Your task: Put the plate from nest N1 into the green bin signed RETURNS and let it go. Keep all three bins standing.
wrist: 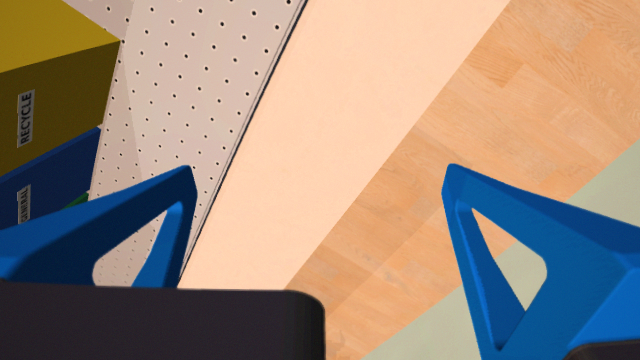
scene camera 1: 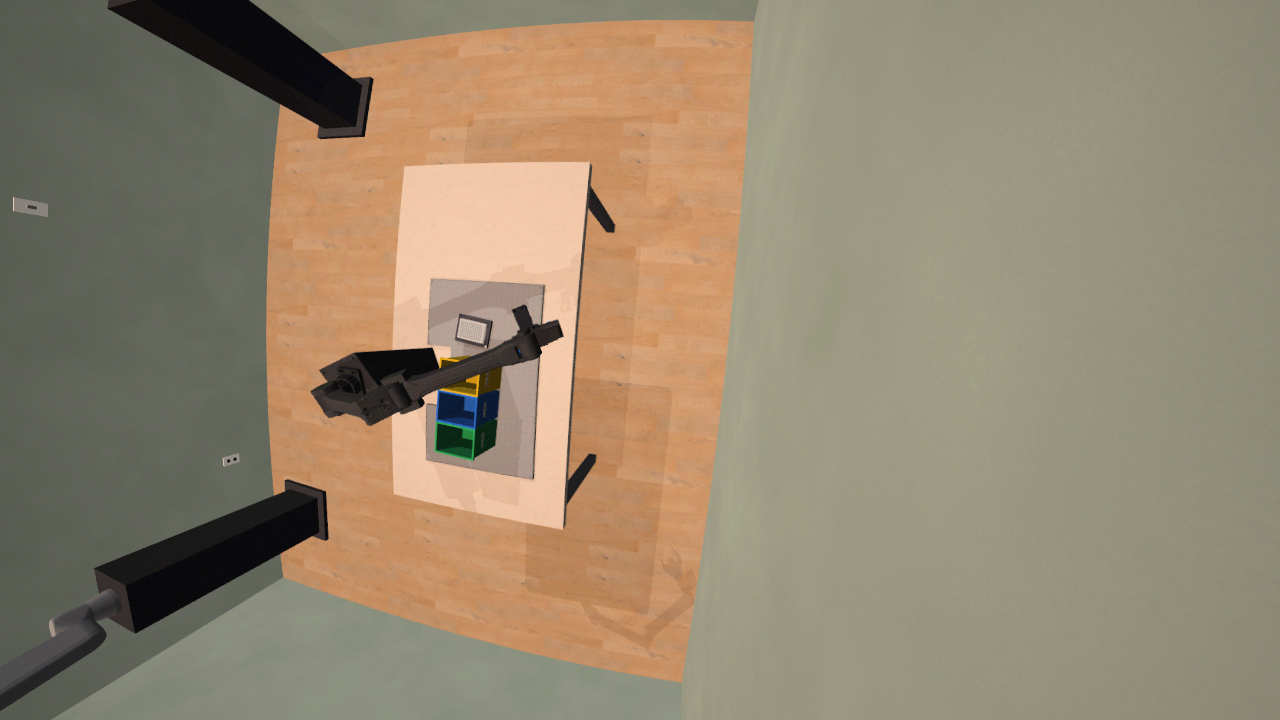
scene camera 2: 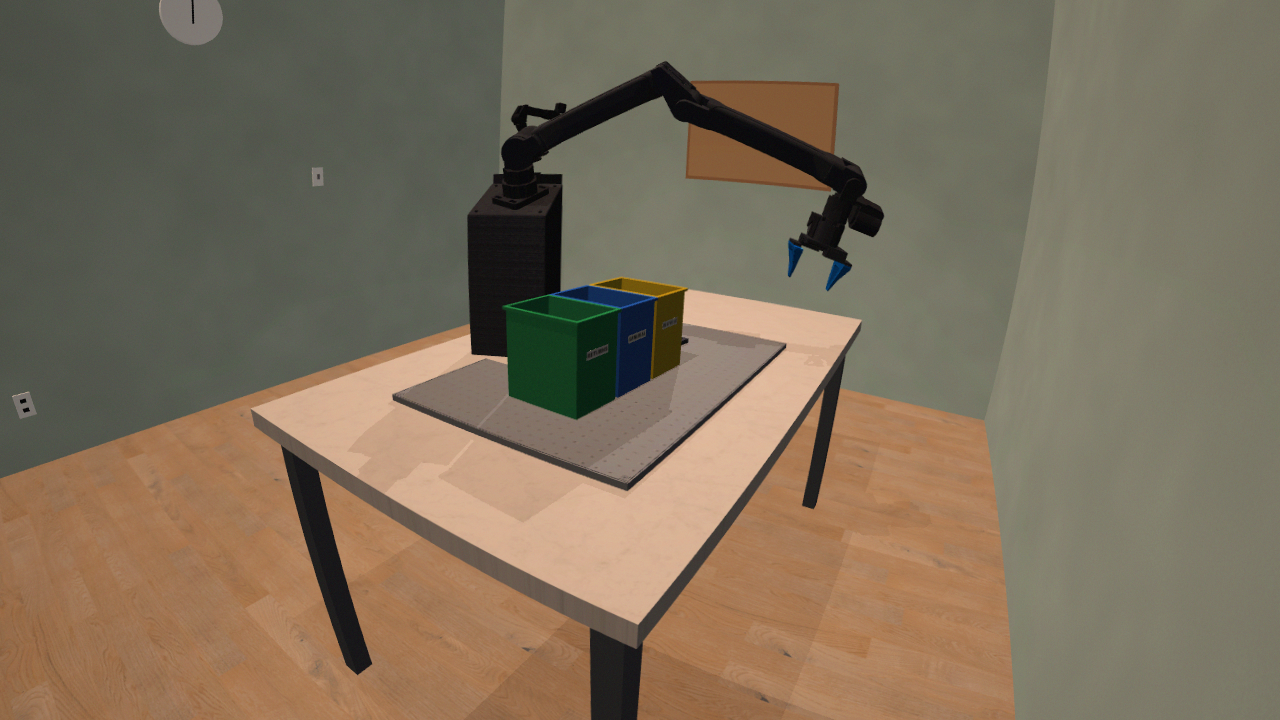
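Where they show: gripper, between the fingertips: point(wrist: 319, 178) point(scene camera 2: 808, 283); arm's base, origin of its link: point(scene camera 1: 353, 382) point(scene camera 2: 520, 197).
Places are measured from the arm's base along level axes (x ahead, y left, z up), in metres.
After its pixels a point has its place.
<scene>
A pale plate point(scene camera 1: 473, 330) @(x 0.264, y 0.219, z -0.340 m) sits in a dark-rimmed nest point(scene camera 1: 489, 332) @(x 0.333, y 0.218, z -0.353 m) on the board, beyond the yellow bin; I cannot read the nest's label. The green bin point(scene camera 1: 456, 441) @(x 0.235, y -0.274, z -0.309 m) point(scene camera 2: 546, 362) @(x 0.326, y -0.278, z -0.270 m) point(wrist: 80, 202) @(x 0.397, y -0.166, z -0.347 m) stands upright at one end of the row. The blue bin point(scene camera 1: 456, 409) @(x 0.230, y -0.128, z -0.305 m) point(scene camera 2: 634, 362) @(x 0.398, y -0.095, z -0.305 m) point(wrist: 55, 172) @(x 0.399, y -0.062, z -0.294 m) stands upright in the middle, and the yellow bin point(scene camera 1: 462, 379) point(scene camera 2: 667, 344) @(x 0.400, y 0.037, z -0.299 m) point(wrist: 55, 110) @(x 0.400, y 0.037, z -0.286 m) stands upright at the other end. My gripper point(scene camera 2: 810, 282) @(x 0.645, y 0.234, z -0.151 m) point(wrist: 319, 178) @(x 0.645, y 0.234, z -0.151 m) is open, with nothing between its blue fingers. It hangs high, off to the side of the bins and the plate.
The grey perforated board point(scene camera 1: 519, 447) @(x 0.511, y -0.266, z -0.363 m) point(scene camera 2: 716, 376) @(x 0.503, y 0.082, z -0.363 m) point(wrist: 190, 75) @(x 0.490, y 0.113, z -0.363 m) lies on the pale table point(scene camera 1: 483, 214) @(x 0.231, y 0.725, z -0.375 m) point(scene camera 2: 716, 474) @(x 0.672, y -0.285, z -0.376 m) point(wrist: 310, 125) @(x 0.625, y 0.135, z -0.376 m). The arm's black pedestal point(scene camera 2: 507, 277) @(x 0.036, y -0.082, z -0.180 m) stands behind the bins. The upper arm spans high above the board. The table's edge runs below the gripper's side.
</scene>
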